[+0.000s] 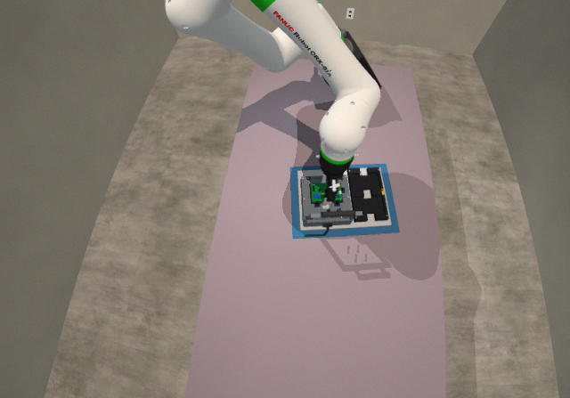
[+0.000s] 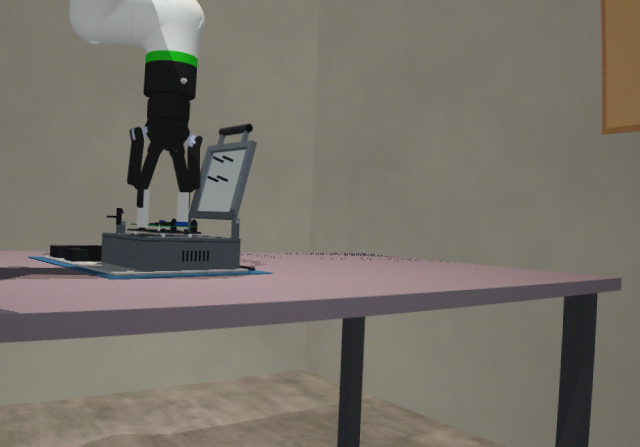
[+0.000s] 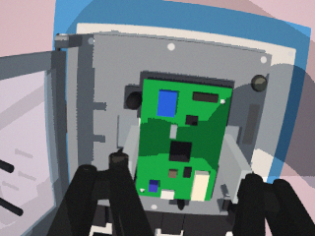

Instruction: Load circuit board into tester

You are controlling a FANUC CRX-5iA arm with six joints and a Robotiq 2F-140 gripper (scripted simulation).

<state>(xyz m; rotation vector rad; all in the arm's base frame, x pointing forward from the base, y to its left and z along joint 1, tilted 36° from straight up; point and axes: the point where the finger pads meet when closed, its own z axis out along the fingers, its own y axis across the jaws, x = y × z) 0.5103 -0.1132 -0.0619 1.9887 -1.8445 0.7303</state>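
Right now my hand is 2 cm above the green circuit board. Round my hand: tester lid 12 cm ahead, 8 cm above; then latch hook 6 cm behind, 6 cm to the left, 1 cm below; then tester 3 cm ahead, 4 cm to the left, 1 cm above.
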